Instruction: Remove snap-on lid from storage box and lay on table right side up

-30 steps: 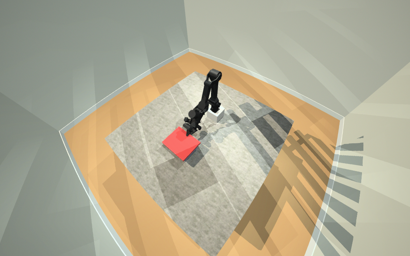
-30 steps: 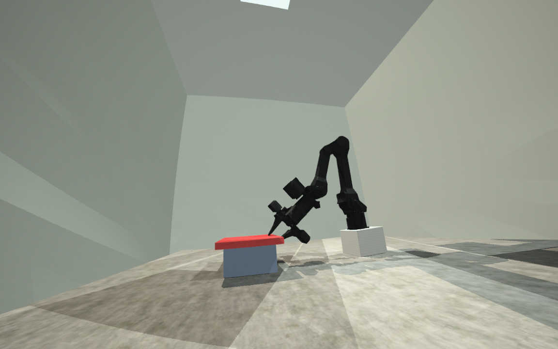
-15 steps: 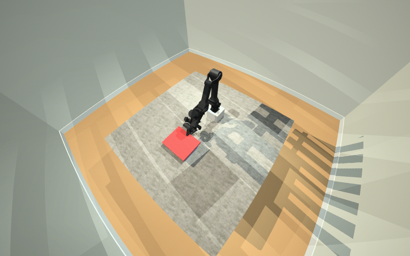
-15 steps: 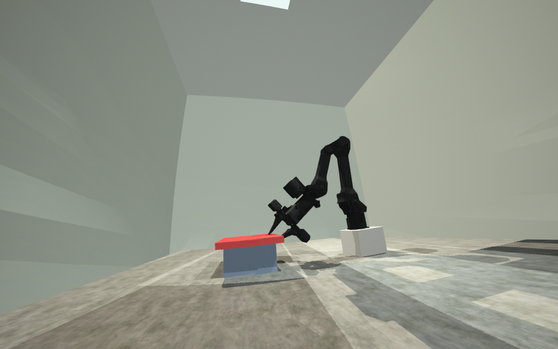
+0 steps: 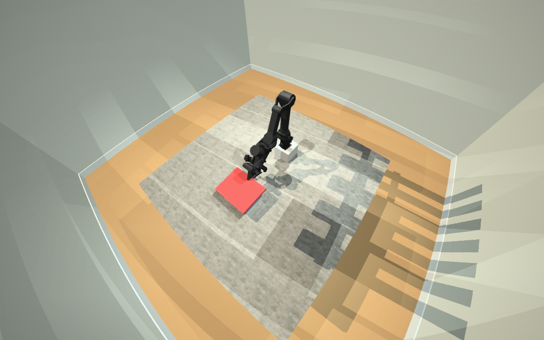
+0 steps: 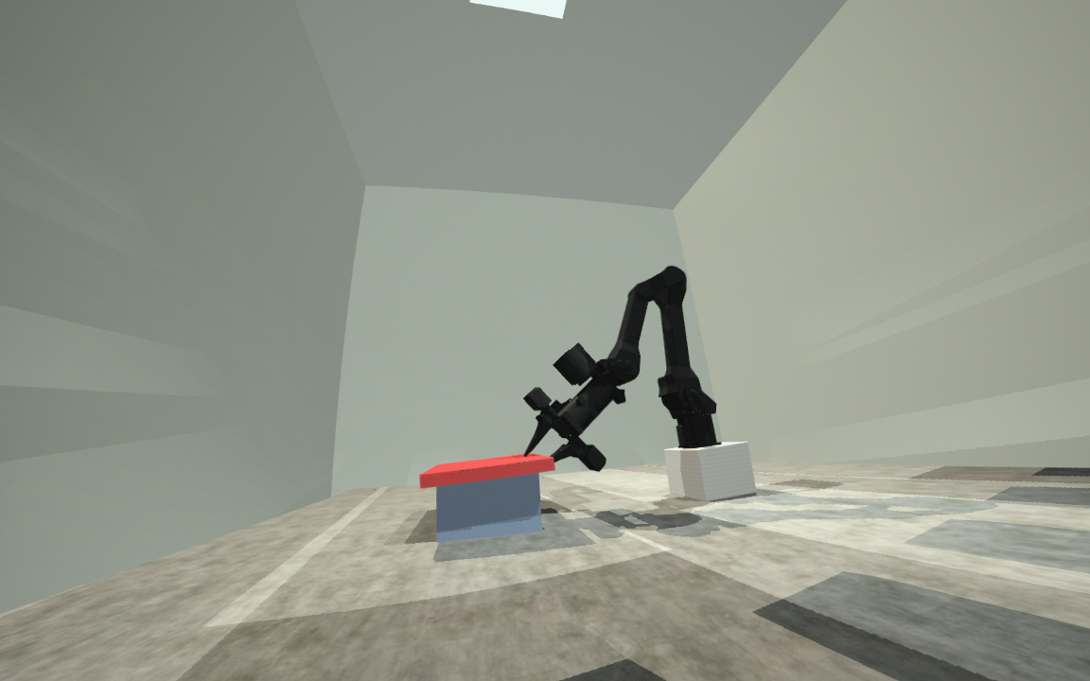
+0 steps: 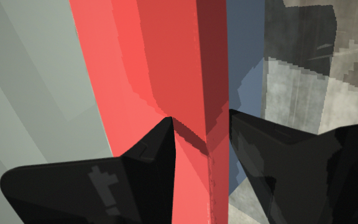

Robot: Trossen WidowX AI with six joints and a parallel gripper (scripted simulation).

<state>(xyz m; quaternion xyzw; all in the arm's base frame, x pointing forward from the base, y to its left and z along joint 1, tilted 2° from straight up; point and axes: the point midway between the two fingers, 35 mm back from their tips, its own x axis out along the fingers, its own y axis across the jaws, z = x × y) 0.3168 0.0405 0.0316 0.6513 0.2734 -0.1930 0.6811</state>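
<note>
Now: gripper tip 8 cm short of the red lid and 1 cm to the right of it. From my gripper tip the other things lie so: blue-grey storage box: 8 cm ahead, 4 cm below, 1 cm to the left.
</note>
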